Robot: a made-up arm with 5 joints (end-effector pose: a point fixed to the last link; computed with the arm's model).
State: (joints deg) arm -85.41 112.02 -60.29 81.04 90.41
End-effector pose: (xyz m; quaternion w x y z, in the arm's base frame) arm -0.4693 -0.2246 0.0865 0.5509 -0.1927 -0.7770 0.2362
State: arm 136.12 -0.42 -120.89 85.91 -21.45
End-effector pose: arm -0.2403 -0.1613 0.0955 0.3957 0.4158 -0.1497 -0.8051
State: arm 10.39 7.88 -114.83 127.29 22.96
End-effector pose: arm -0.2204 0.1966 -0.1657 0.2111 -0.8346 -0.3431 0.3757
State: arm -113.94 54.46 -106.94 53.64 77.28
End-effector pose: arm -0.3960 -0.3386 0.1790 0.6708 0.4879 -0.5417 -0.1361
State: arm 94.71 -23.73 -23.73 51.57 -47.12
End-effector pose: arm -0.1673 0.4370 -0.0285 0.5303 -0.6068 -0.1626 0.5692
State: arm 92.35 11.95 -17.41 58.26 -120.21
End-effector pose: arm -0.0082 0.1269 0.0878 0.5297 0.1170 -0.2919 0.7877
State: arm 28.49 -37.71 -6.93 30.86 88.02
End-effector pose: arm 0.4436 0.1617 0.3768 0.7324 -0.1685 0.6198 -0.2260
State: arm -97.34 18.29 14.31 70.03 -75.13
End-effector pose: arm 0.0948 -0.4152 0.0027 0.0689 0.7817 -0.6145 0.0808
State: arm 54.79 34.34 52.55 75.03 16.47
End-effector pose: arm 0.2449 0.6688 -0.1326 0.4246 -0.1665 0.7740 0.4393
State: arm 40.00 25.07 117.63 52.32 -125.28
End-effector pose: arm 0.1858 0.2638 0.2253 0.9984 0.0411 0.0114 -0.0363
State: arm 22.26 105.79 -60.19 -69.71 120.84
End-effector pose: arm 0.1669 0.4899 0.1623 0.4180 -0.0676 0.8021 0.4211
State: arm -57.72 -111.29 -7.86 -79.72 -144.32
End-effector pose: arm -0.0537 -0.1238 0.0175 0.3784 -0.8774 0.2004 -0.2167
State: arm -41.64 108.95 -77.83 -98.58 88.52
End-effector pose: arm 0.3050 0.0888 0.3413 0.2834 0.5227 0.4363 0.6754
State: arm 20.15 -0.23 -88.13 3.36 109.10
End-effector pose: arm 0.0751 0.3187 0.5049 0.9627 -0.2001 0.1780 -0.0381
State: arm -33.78 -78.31 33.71 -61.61 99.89
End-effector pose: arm -0.3136 -0.3653 -0.0261 0.2160 -0.6820 -0.5756 0.3962
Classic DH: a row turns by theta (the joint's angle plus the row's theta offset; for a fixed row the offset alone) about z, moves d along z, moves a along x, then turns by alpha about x. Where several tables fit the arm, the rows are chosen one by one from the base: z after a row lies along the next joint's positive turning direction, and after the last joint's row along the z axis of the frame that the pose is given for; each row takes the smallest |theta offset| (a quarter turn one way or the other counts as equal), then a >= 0, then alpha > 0; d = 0 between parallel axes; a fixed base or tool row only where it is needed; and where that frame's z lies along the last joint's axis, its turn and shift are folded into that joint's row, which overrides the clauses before.
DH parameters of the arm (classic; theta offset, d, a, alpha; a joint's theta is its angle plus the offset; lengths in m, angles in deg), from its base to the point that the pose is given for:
base (fixed): -90 0.0771 0 90
joint 1: 0 0.07 -0.0907 -90
joint 2: 90 0.1525 0.1774 -90
joint 3: 0 0.0021 -0.023 90
joint 4: 0 0.1559 0.1038 -90
joint 5: 0 0.0372 0.014 90
tool (fixed): 0 0.3008 0 0

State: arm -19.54 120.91 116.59 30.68 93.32
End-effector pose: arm -0.3540 0.1513 -0.0558 0.2100 0.8320 -0.5136 0.0016
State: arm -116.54 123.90 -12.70 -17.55 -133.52
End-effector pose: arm -0.1655 -0.1190 0.1277 0.5508 -0.5775 0.4808 0.3632
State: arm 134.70 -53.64 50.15 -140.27 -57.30
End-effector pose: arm 0.2788 0.3923 0.0757 0.6134 0.3119 0.4751 0.5484
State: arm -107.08 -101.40 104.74 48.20 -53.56
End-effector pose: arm -0.2466 -0.0619 -0.3933 0.1045 -0.7995 -0.4372 0.3984
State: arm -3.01 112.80 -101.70 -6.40 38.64
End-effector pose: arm 0.0235 -0.1637 0.4200 0.4744 0.4766 -0.2635 0.6917
